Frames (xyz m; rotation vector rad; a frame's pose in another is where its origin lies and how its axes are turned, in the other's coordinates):
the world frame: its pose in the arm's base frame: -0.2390 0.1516 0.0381 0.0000 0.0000 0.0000
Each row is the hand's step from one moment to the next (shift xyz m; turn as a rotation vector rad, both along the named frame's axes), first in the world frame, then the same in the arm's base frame.
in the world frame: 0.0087 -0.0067 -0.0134 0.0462 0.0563 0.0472
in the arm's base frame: 0.0087 -0.0067 -0.0134 0.0462 0.0563 0.0472
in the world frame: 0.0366 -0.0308 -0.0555 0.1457 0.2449 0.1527
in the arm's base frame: 0.0366 -0.0308 -0.0555 0.1457 0.2449 0.1527
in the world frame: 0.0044 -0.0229 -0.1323 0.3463 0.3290 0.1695
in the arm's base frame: 0.0044 -0.0229 -0.1323 0.3463 0.3290 0.1695
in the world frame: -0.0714 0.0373 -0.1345 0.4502 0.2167 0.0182
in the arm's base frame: -0.0714 0.0373 -0.1345 0.4502 0.2167 0.0182
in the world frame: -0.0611 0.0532 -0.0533 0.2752 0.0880 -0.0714
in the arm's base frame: -0.0611 0.0532 -0.0533 0.2752 0.0880 -0.0714
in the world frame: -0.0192 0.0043 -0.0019 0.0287 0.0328 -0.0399
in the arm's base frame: -0.0192 0.0043 -0.0019 0.0287 0.0328 -0.0399
